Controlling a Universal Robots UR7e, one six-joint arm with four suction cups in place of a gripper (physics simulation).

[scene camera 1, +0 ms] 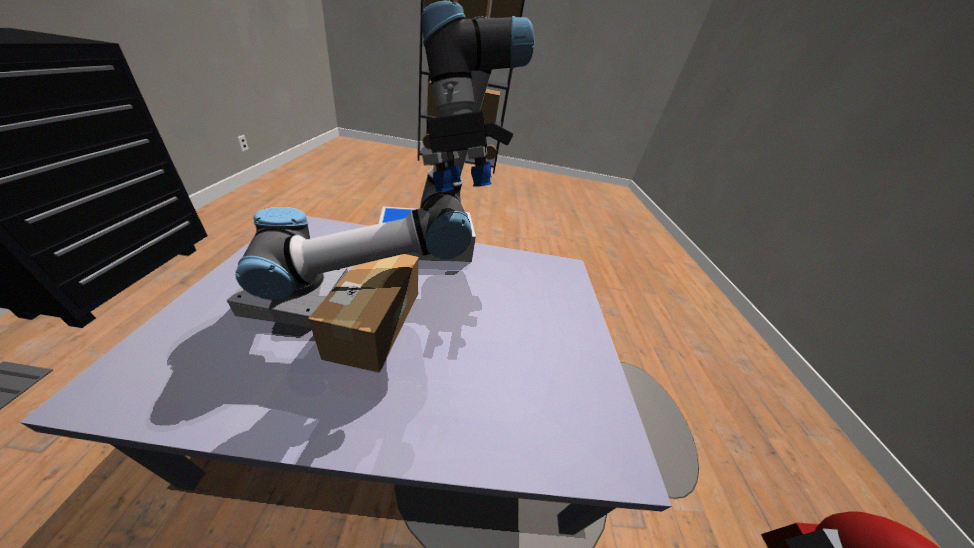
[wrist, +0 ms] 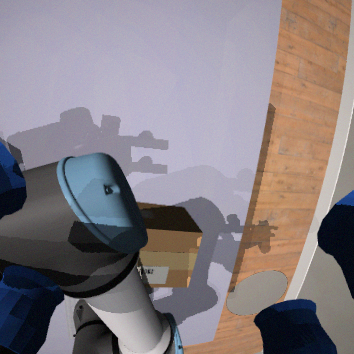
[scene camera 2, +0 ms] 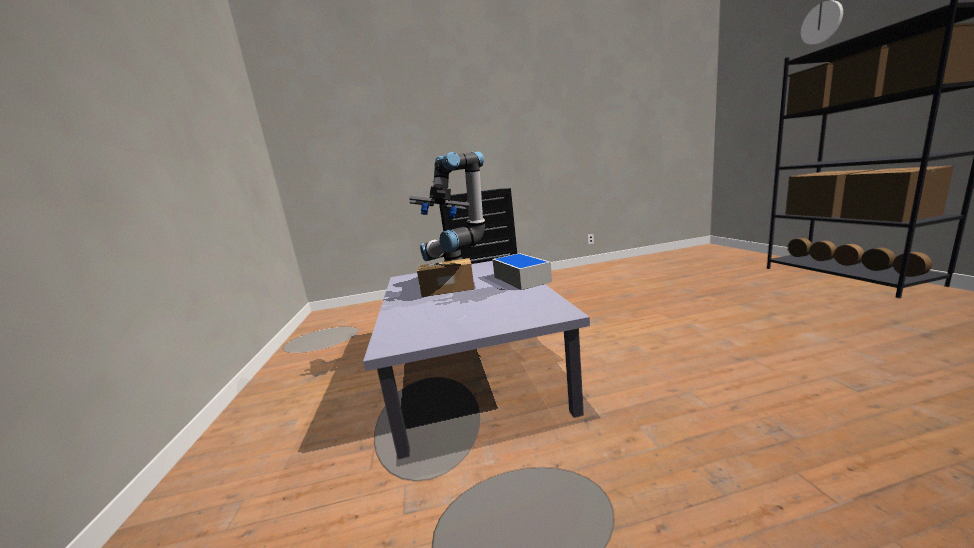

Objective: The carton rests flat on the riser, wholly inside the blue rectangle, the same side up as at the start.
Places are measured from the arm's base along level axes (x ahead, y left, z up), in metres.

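Pixels of known places: end effector, tool point: (scene camera 1: 466, 183) (wrist: 166, 269) (scene camera 2: 438, 213).
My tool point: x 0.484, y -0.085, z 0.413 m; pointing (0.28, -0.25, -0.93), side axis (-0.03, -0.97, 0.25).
Behind a point stands the place of what it marks.
The brown carton (scene camera 1: 354, 337) @[x 0.275, y -0.239, z 0.069 m] (scene camera 2: 446, 279) @[x 0.343, y -0.087, z 0.028 m] (wrist: 172, 245) @[x 0.295, y -0.177, z 0.101 m] rests flat on the table beside the arm's base, with a label and tape on its top. In the wrist view the arm hides part of it. The grey-white riser (scene camera 2: 534, 276) @[x 0.512, y 0.385, z 0.003 m] stands on the table to the right of the carton in scene camera 2; its top bears the blue rectangle (scene camera 1: 397, 216) @[x 0.215, y 0.362, z 0.065 m] (scene camera 2: 521, 261) @[x 0.369, y 0.362, z 0.065 m]. In scene camera 1 the arm covers much of the riser. My gripper (scene camera 1: 464, 177) @[x 0.484, y -0.085, z 0.413 m] (scene camera 2: 438, 209) @[x 0.484, y -0.085, z 0.413 m], with blue suction cups, hangs high above the table, apart from the carton and holding nothing.
The table (scene camera 1: 524, 408) @[x 0.702, y -0.298, z -0.055 m] (scene camera 2: 476, 327) @[x 0.909, y -0.028, z -0.055 m] bears the arm's base plate (scene camera 1: 272, 310) @[x 0.003, y -0.127, z -0.006 m] close beside the carton. The arm's elbow passes low over the riser's side. A black drawer cabinet (scene camera 1: 81, 156) stands at the left, and a shelf rack (scene camera 2: 781, 156) with boxes stands far off.
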